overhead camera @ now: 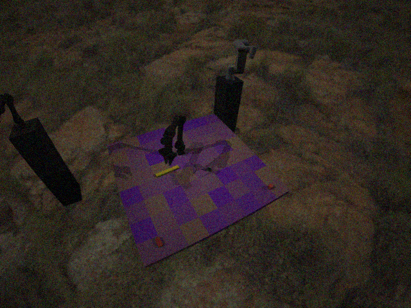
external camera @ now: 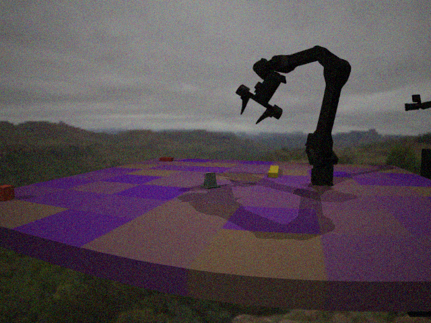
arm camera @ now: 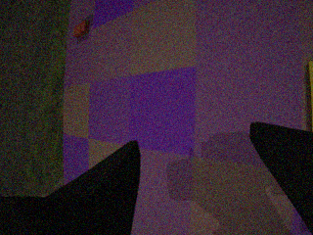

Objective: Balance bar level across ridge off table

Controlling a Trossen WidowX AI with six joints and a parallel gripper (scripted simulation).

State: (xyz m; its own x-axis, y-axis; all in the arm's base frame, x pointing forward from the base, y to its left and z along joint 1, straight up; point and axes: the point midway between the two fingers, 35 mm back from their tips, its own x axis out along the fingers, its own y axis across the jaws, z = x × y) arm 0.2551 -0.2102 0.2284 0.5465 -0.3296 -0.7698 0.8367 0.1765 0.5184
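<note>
The yellow bar is 19 cm below my gripper tip, 10 cm behind it and 2 cm to the left of it.
</note>
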